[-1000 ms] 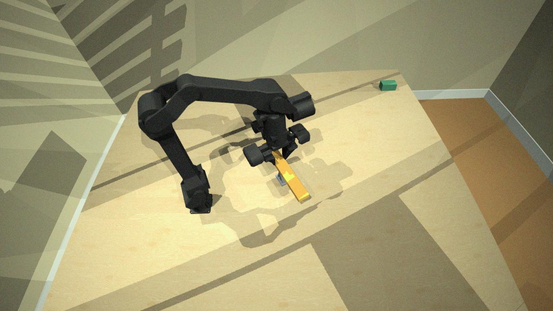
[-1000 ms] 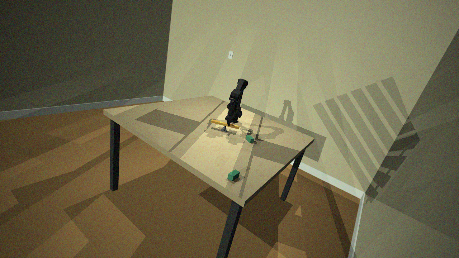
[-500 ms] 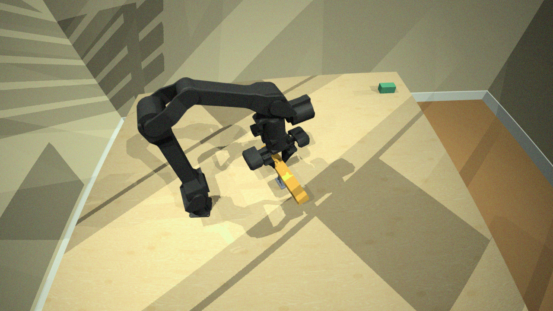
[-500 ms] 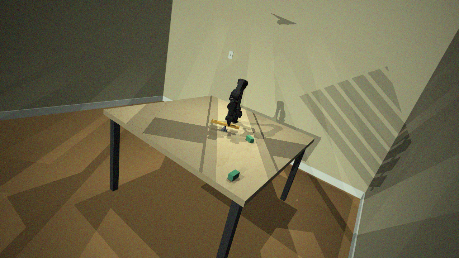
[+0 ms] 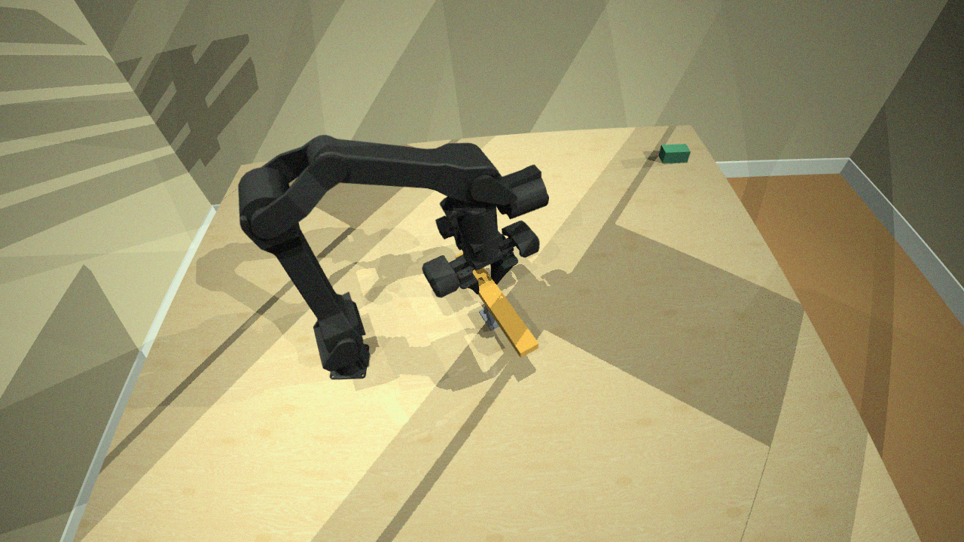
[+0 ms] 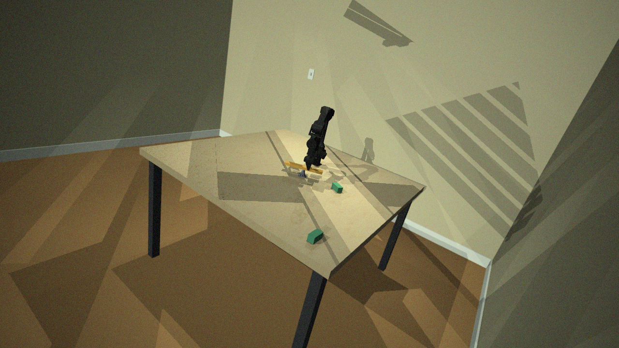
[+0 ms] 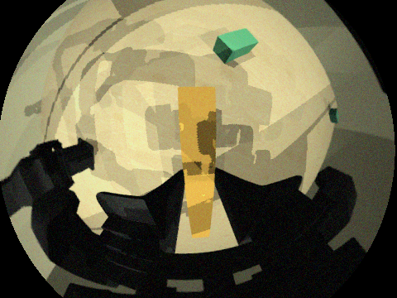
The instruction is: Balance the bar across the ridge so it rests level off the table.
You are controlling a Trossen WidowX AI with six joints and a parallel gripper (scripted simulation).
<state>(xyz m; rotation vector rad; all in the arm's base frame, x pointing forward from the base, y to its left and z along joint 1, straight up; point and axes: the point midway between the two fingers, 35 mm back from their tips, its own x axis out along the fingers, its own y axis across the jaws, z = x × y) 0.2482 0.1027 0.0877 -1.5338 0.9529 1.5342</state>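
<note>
My gripper tip is 10 mm short of the orange bar and 30 mm to the left of it.
</note>
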